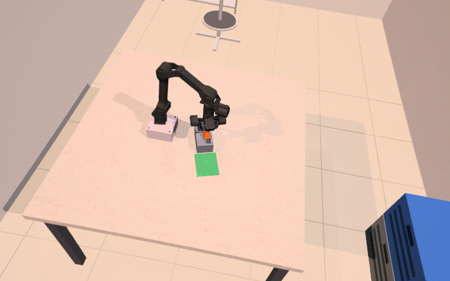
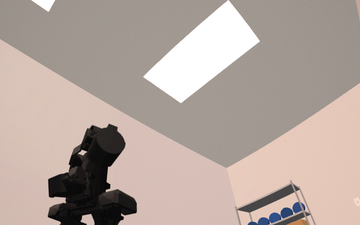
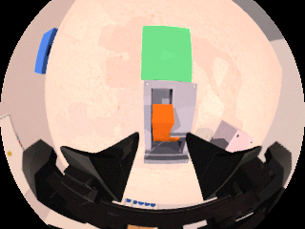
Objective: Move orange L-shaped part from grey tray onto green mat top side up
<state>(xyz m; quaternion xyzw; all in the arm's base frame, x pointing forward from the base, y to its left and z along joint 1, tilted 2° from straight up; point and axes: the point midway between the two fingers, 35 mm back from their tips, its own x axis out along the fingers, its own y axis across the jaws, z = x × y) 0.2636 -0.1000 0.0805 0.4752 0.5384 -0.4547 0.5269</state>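
Right now my gripper tip is 2 cm past the orange L-shaped part, 3 cm to the right of it and 8 cm above it. The rest, counted from my gripper tip: green mat 15 cm to the right, 13 cm below.
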